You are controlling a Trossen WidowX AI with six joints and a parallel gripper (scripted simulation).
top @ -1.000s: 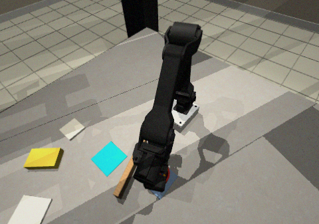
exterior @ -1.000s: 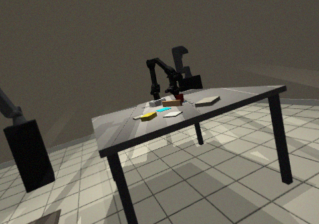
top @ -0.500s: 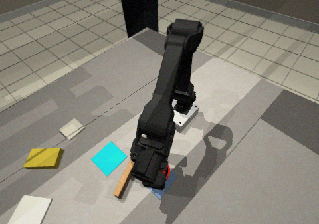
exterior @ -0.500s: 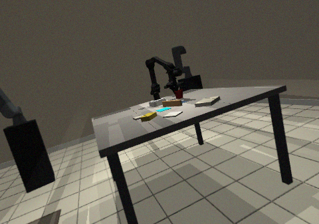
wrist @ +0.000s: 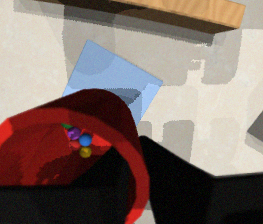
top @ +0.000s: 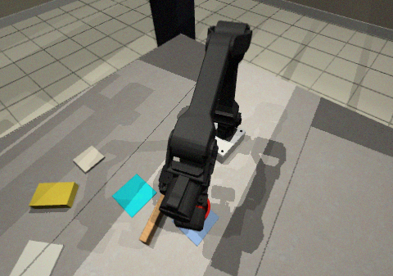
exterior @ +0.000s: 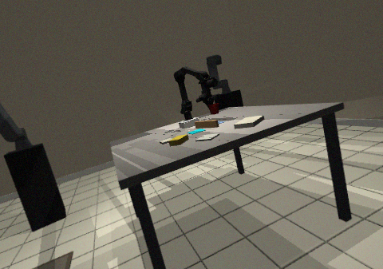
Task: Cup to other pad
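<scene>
The cyan pad is 20 cm to the right of my gripper tip, 12 cm below it and 6 cm ahead of it. The rest, counted from my gripper tip: red cup: 3 cm ahead, 1 cm to the left; wooden bar: 10 cm to the right, 9 cm below, 4 cm ahead; blue pad: 12 cm below, 2 cm ahead, 1 cm to the left.
</scene>
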